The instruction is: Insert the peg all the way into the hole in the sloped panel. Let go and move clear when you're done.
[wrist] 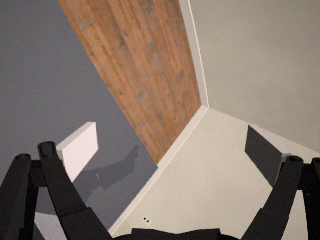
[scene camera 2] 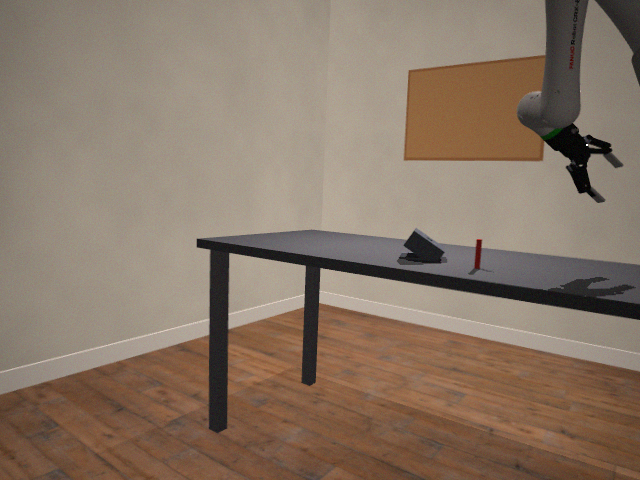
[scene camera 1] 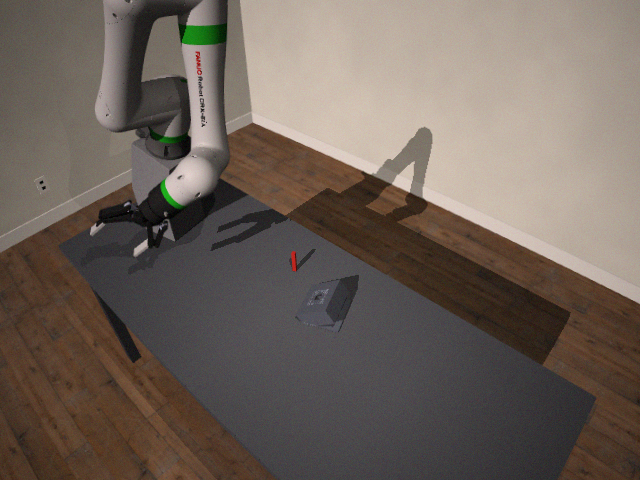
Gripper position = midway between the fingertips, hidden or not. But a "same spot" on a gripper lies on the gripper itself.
my gripper: wrist 172, 138; scene camera 2; scene camera 1
same spot on my gripper: (scene camera 2: 579, 174) = (scene camera 1: 159, 228)
